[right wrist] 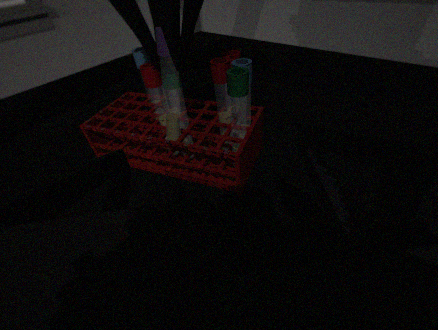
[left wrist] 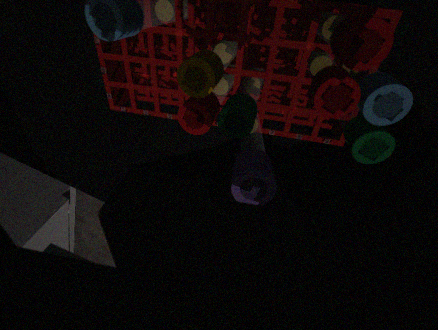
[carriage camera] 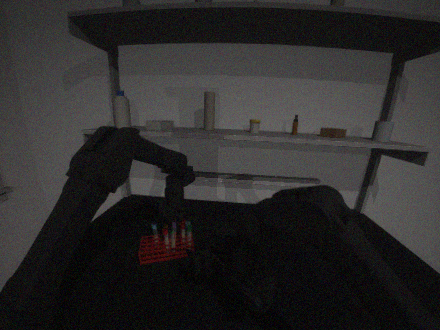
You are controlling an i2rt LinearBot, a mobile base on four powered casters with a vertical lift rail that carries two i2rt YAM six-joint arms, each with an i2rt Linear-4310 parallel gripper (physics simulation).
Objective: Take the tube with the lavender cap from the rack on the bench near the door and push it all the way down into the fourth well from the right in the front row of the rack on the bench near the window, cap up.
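Places are measured from the left arm's base along level axes (x ahead, y left, z up), in centimetres.
Where they show: left gripper, between the fingertips: (right wrist: 172, 68) (left wrist: 253, 151) (carriage camera: 174, 229); right gripper, between the fingertips: (right wrist: 212, 146) (carriage camera: 198, 243).
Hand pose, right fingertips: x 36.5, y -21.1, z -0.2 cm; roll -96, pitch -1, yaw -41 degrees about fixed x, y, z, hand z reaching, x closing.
After its pixels a point has its place.
The lavender-capped tube (carriage camera: 174, 226) {z 2.2, x 41.1, y -11.4 cm} (left wrist: 253, 184) {z 3.4, x 42.4, y -11.1 cm} (right wrist: 162, 46) {z 2.4, x 41.1, y -11.5 cm} is cap up and leans slightly in the right wrist view. My left gripper (carriage camera: 174, 219) (left wrist: 253, 151) {z 0.4, x 41.9, y -11.0 cm} is shut on its cap. The tube's lower end is at the near edge row of the red rack (carriage camera: 162, 260) {z -11.1, x 37.8, y -7.2 cm} (left wrist: 300, 136) {z -6.2, x 41.1, y -15.0 cm} (right wrist: 251, 155) {z -9.4, x 45.8, y -16.8 cm}, partly hidden by a green-capped tube (left wrist: 237, 116) (right wrist: 171, 81); I cannot tell how deep it sits. My right gripper (carriage camera: 199, 262) (right wrist: 212, 146) {z -0.2, x 36.5, y -21.1 cm} is open and empty, low beside the rack and very dark.
Other tubes stand in the rack: a blue-capped one (carriage camera: 154, 227) {z -1.1, x 43.4, y -2.4 cm} (left wrist: 105, 19) {z 0.0, x 44.2, y -2.1 cm}, a yellow-capped one (left wrist: 196, 76) {z 0.0, x 43.9, y -6.8 cm}, red-capped ones (left wrist: 337, 96) {z 0.0, x 46.2, y -12.8 cm} (right wrist: 219, 70) {z -0.5, x 45.4, y -13.4 cm} and a green-capped one (left wrist: 374, 147) {z 0.0, x 45.1, y -15.9 cm} (right wrist: 237, 81) {z -0.5, x 44.3, y -16.5 cm}. A shelf (carriage camera: 230, 135) {z 33.6, x 58.0, y -29.5 cm} with bottles and boxes runs behind the black bench.
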